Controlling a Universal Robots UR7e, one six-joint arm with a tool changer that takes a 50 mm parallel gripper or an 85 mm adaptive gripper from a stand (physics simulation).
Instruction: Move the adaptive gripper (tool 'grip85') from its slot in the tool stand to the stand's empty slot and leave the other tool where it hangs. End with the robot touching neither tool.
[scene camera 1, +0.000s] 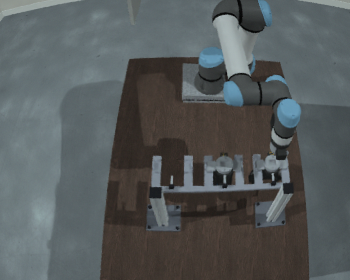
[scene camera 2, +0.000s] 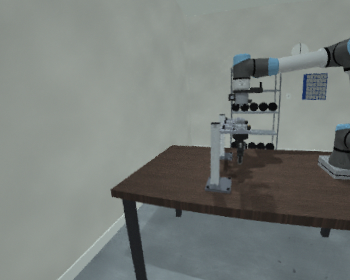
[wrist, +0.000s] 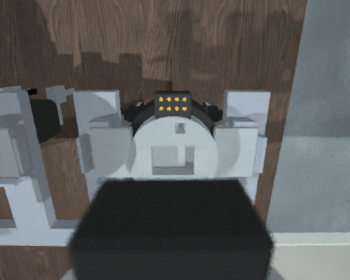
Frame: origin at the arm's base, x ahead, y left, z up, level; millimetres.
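Seen in the pictures: arm's base at its link origin: (scene camera 1: 209, 83) (scene camera 2: 343, 163).
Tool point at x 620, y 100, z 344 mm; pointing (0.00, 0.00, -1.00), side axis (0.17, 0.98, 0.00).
Observation:
Offsets run from my tool point to a thing's top centre. "pt": to the spot under its first point. Level surfaces: height alone.
The tool stand (scene camera 1: 205, 189) (scene camera 2: 215, 155) (wrist: 247, 105) has three slots. The adaptive gripper (scene camera 1: 272, 164) (scene camera 2: 240, 157) (wrist: 175, 137) hangs in the right slot in scene camera 1, its round coupling plate facing up; its finger state is unclear. The other tool {36 mm back, 178 mm right, 102 mm down} (scene camera 1: 224, 165) (wrist: 45, 120) hangs in the middle slot. The left slot, with a small upright pin {pt 1 mm back, 367 mm right, 107 mm down} (scene camera 1: 171, 181), is empty. The arm's bare tool changer (scene camera 1: 281, 151) (scene camera 2: 241, 97) is above the adaptive gripper, apart from it, and carries no tool. A black block (wrist: 170, 225) at its end hides the plate's near part in the wrist view.
The stand's two posts rise from base plates (scene camera 1: 164, 218) (scene camera 1: 270, 215) on the wooden table {402 mm down} (scene camera 1: 205, 250) (scene camera 2: 170, 172). The robot base (scene camera 1: 210, 82) (scene camera 2: 342, 150) is behind the stand. A shelf rack (scene camera 2: 278, 120) stands beyond the table.

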